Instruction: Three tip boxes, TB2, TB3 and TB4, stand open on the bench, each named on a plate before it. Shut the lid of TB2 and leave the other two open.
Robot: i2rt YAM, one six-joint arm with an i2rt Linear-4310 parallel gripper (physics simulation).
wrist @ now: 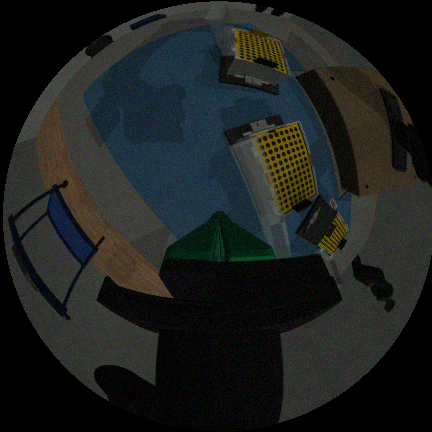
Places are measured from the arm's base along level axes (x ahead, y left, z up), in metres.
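Pixels of known places: gripper, fingertip midpoint: (218, 216).
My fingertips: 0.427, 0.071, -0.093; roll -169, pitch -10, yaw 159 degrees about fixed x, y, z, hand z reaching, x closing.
Note:
Ahead of a thing's pixels: the offset from my fingertips to its top centre, as dx, dy, dz. "pt": to the spot under its first point. Level surfaces: height alone.
Three tip boxes with yellow, hole-dotted tops show in the wrist view; the names on their plates cannot be read. One tip box {-0.159, -0.220, -0.025} (260, 50) is at the top, its clear lid (220, 32) standing up at its left side. A second tip box {-0.113, -0.004, -0.025} (290, 170) is right of the middle, its clear lid {pt -0.026, -0.037, +0.043} (252, 175) raised along its left side. A third, smaller-looking tip box {-0.234, +0.186, -0.025} (336, 237) is at the lower right, with a pale clear part beneath it that looks like its open lid. My gripper (218, 216) is shut, its green fingers together and empty, left of the second box's lid.
A brown box-like block (370, 125) with dark parts on it stands at the right, beside the boxes. The boxes stand on a blue mat {dz -0.100} (160, 165). The bench's wooden edge (95, 220) runs along the left, with a blue-framed chair (72, 225) beyond it.

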